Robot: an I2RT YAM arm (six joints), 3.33 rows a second.
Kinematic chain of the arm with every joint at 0, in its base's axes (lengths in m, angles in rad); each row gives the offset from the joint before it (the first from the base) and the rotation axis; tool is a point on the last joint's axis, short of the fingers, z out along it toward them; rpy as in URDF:
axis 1: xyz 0 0 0.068 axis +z
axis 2: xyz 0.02 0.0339 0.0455 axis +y
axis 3: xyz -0.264 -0.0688 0 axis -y
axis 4: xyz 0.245 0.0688 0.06 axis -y
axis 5: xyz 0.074 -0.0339 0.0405 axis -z
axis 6: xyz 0.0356 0 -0.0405 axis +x
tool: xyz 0 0 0 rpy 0 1.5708 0
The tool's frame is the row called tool.
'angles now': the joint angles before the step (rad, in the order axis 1, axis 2, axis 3, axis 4, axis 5, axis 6). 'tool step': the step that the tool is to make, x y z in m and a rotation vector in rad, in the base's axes. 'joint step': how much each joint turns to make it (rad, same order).
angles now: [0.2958, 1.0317, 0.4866, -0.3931, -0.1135, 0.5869]
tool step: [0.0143, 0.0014, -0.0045, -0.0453, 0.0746, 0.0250]
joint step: [-0.0145, 0.1143, 0.0595, -0.0349, -0.0034, -0.0454]
